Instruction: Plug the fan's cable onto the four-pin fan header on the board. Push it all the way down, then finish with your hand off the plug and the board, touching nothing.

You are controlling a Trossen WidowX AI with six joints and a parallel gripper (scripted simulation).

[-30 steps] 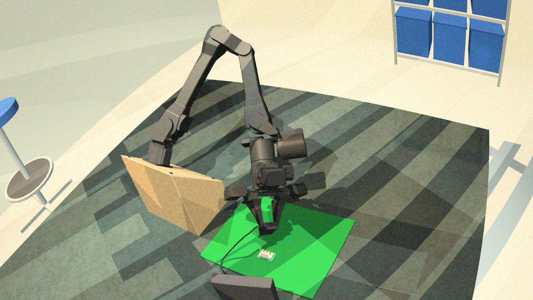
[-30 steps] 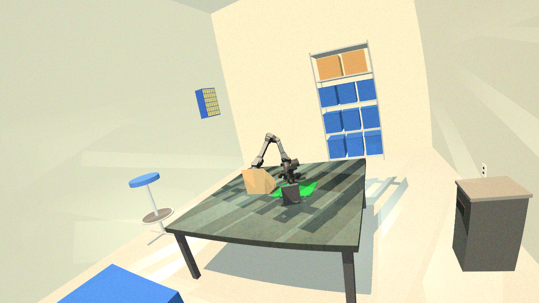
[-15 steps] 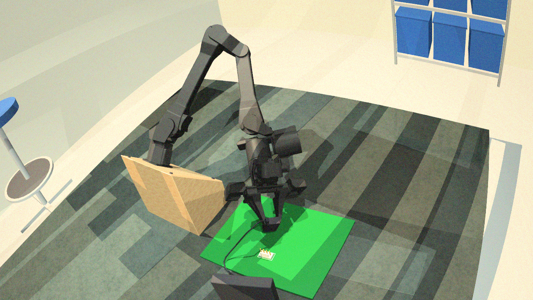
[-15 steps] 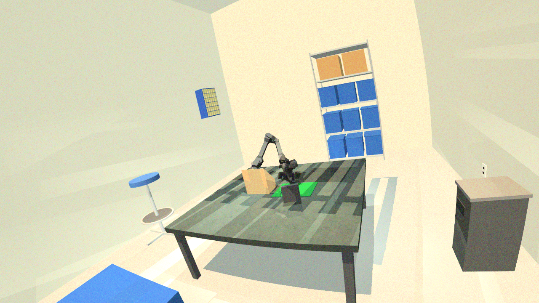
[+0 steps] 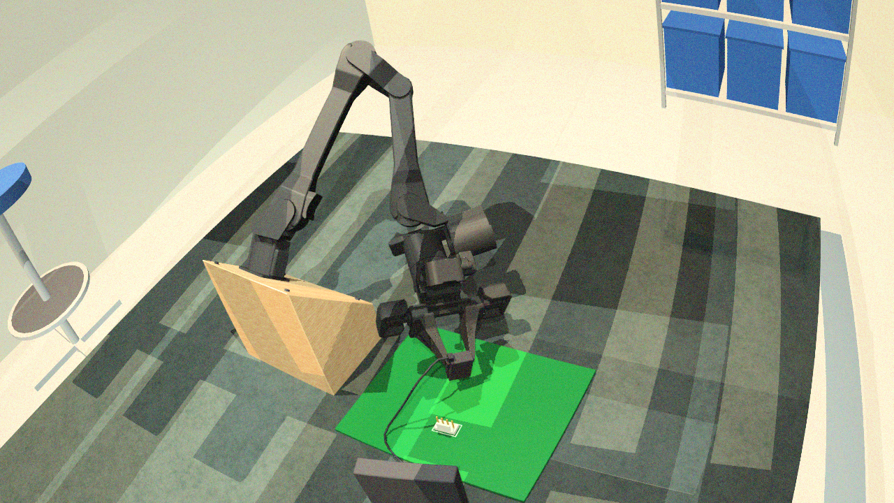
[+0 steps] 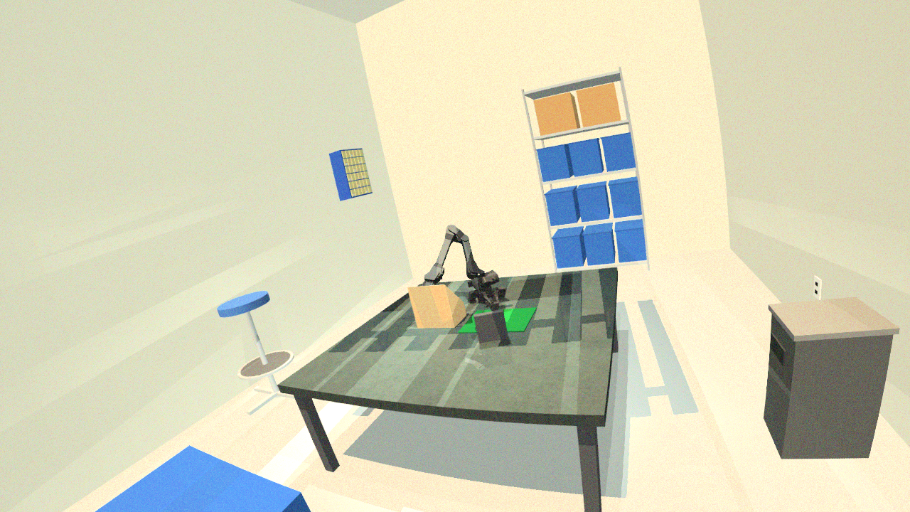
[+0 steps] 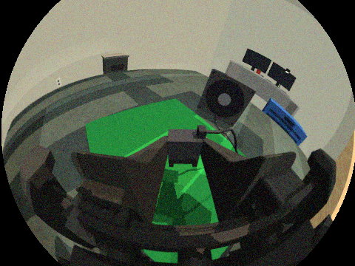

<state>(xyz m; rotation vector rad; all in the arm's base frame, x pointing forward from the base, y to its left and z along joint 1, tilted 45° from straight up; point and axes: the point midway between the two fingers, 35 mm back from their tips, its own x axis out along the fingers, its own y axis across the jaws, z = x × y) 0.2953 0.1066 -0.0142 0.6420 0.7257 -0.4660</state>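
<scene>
My gripper tip is 80 mm above the green board, 20 mm to the left of it and 10 mm short of it. From my gripper tip the other things lie so: dark fan 190 mm to the right, 60 mm ahead, 10 mm below; fan plug 10 mm below, 10 mm behind; white four-pin header 70 mm to the right, 70 mm below, 10 mm ahead.
</scene>
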